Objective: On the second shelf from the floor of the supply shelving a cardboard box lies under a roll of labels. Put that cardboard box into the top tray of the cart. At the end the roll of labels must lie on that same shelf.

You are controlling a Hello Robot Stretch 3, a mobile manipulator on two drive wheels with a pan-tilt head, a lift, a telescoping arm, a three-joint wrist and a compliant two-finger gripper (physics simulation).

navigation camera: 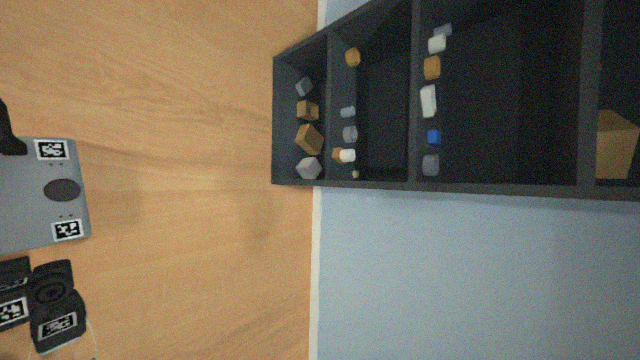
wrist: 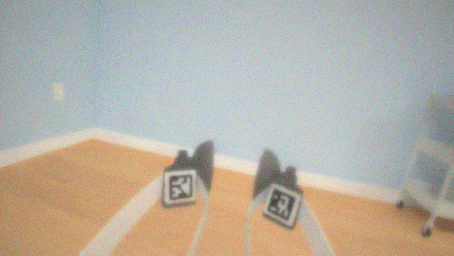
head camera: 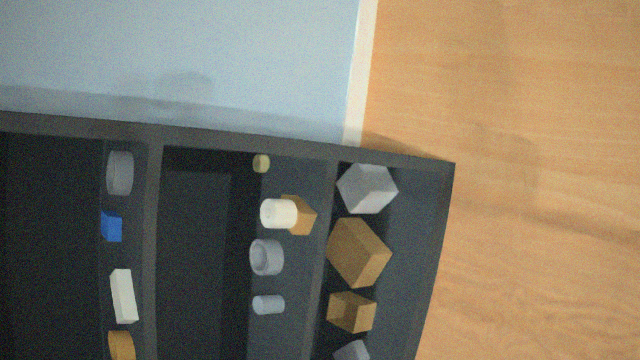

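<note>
The supply shelving shows sideways in the head and navigation views, its floor end at the right and the left respectively. On its second shelf, the small brown cardboard box lies under the white roll of labels. The roll rests on the box. My gripper is open with nothing between its fingers. In the wrist view it faces a blue wall, away from the shelving. Part of the pale cart shows at the right; its tray contents cannot be made out.
On the second shelf, a small yellow roll and a grey ring-shaped object flank the stack. A grey cylinder stands farther along. Larger boxes stand on the bottom shelf. My robot's base is at the navigation view's left.
</note>
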